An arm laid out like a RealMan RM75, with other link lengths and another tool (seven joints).
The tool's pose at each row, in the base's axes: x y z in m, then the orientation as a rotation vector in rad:
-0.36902 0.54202 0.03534 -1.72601 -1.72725 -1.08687
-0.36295 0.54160 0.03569 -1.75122 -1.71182 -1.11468
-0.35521 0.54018 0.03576 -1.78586 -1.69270 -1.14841
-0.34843 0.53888 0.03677 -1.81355 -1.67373 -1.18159
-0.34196 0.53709 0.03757 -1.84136 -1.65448 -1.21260
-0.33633 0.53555 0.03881 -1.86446 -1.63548 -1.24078
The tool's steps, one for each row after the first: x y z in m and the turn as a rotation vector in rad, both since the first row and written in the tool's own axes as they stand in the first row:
-0.00060 0.00602 0.00071 -0.03093 -0.00157 0.00778
-0.00221 0.01372 0.00113 -0.07062 -0.00637 0.01799
-0.00290 0.02066 0.00091 -0.10650 -0.00743 0.02625
-0.00402 0.02730 0.00036 -0.14109 -0.00936 0.03502
-0.00455 0.03319 -0.00042 -0.17148 -0.00935 0.04319

